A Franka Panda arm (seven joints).
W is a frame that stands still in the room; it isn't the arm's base.
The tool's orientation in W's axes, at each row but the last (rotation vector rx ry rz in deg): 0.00 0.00 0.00; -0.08 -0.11 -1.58; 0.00 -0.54 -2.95; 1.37 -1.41 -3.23; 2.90 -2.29 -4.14; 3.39 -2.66 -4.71; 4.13 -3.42 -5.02; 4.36 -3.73 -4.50; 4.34 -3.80 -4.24; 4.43 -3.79 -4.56; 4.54 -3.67 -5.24; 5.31 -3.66 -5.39; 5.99 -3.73 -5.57
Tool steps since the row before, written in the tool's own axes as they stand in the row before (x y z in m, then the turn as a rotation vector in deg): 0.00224 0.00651 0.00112 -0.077 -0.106 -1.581; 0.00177 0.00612 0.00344 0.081 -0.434 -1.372; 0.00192 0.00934 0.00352 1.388 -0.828 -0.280; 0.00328 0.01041 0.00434 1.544 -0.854 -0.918; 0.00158 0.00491 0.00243 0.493 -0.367 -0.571; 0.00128 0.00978 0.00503 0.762 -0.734 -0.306; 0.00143 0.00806 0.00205 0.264 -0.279 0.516; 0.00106 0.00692 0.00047 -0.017 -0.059 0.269; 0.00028 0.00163 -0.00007 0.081 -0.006 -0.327; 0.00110 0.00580 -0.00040 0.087 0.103 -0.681; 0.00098 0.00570 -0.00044 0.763 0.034 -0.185; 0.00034 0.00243 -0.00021 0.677 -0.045 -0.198; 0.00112 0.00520 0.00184 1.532 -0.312 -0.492
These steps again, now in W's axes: 0.00224 0.00651 0.00112 -0.077 -0.106 -1.581; 0.00193 0.00607 0.00344 0.072 -0.438 -1.371; 0.00236 0.00923 0.00354 1.346 -0.898 -0.267; 0.00375 0.01010 0.00467 1.516 -0.919 -0.902; 0.00182 0.00466 0.00274 0.489 -0.374 -0.570; 0.00182 0.00934 0.00567 0.714 -0.776 -0.316; 0.00198 0.00774 0.00272 0.206 -0.337 0.508; 0.00155 0.00676 0.00108 -0.040 -0.077 0.262; 0.00040 0.00160 0.00008 0.103 0.012 -0.321; 0.00157 0.00570 0.00013 0.141 0.146 -0.664; 0.00151 0.00560 0.00009 0.774 -0.024 -0.135; 0.00057 0.00239 0.00004 0.682 -0.092 -0.161; 0.00147 0.00485 0.00245 1.527 -0.413 -0.430
